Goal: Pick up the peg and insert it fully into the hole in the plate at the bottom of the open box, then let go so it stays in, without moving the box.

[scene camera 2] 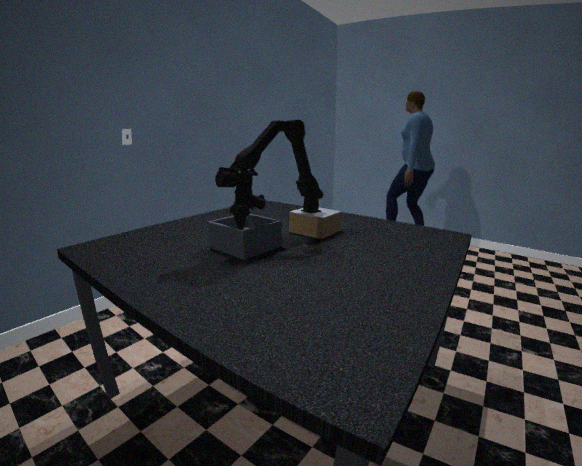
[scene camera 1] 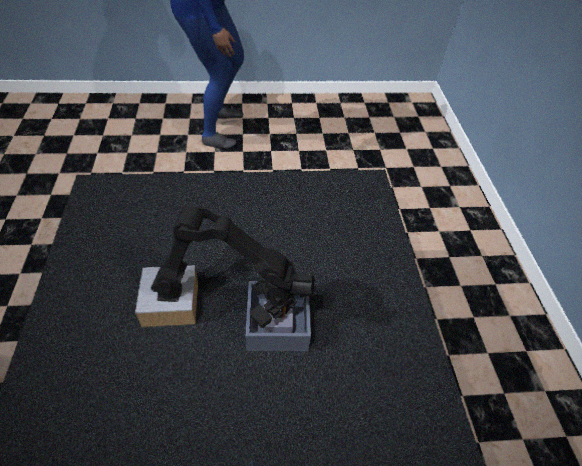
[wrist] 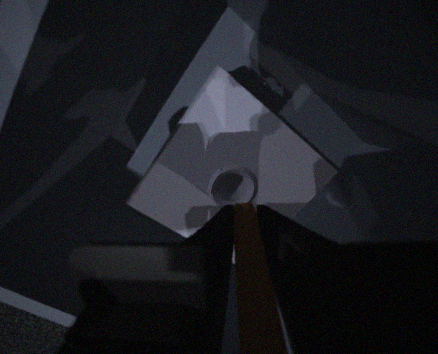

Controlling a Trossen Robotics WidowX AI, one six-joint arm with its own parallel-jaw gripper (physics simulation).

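Seen in the pictures: gripper, fingertip midpoint: [scene camera 1: 282,314] [wrist: 244,212]; arm's base at its link origin: [scene camera 2: 310,211] [scene camera 1: 169,292].
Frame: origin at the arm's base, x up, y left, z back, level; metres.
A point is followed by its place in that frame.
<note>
The orange-brown peg [wrist: 254,280] @[z -0.349, x 0.020, y -0.043 m] is held between the fingers of my gripper [wrist: 244,212] @[z -0.353, x -0.026, y -0.040 m] [scene camera 2: 241,224] @[z -0.353, x -0.026, y -0.040 m], which is shut on it. In the wrist view the peg's tip appears at the near edge of the round hole [wrist: 232,186] @[z -0.347, x -0.053, y -0.039 m] in the pale plate [wrist: 290,165] @[z -0.356, x -0.032, y -0.003 m] [scene camera 1: 280,325] @[z -0.349, x -0.031, y -0.074 m]. The hole's interior shows beyond the tip, and I cannot tell whether the tip touches the plate. The grey open box [scene camera 1: 278,342] @[z -0.346, x -0.033, y -0.129 m] [scene camera 2: 226,242] @[z -0.433, x -0.049, y -0.024 m] stands around the plate. The fingers reach down inside its walls. In scene camera 2 the box wall hides the plate and the peg's lower end.
The arm's base stands on a white-topped, wood-sided block [scene camera 1: 167,318] @[z 0.000, x -0.045, y -0.065 m] [scene camera 2: 315,226] @[z -0.062, x -0.042, y 0.075 m] beside the box. Both rest on a dark table [scene camera 1: 200,400] @[z -0.137, x -0.090, y -0.291 m] [scene camera 2: 325,310] @[z -0.510, x -0.090, y 0.456 m]. The box's walls surround the fingers. A person [scene camera 1: 220,65] [scene camera 2: 417,145] stands beyond the table.
</note>
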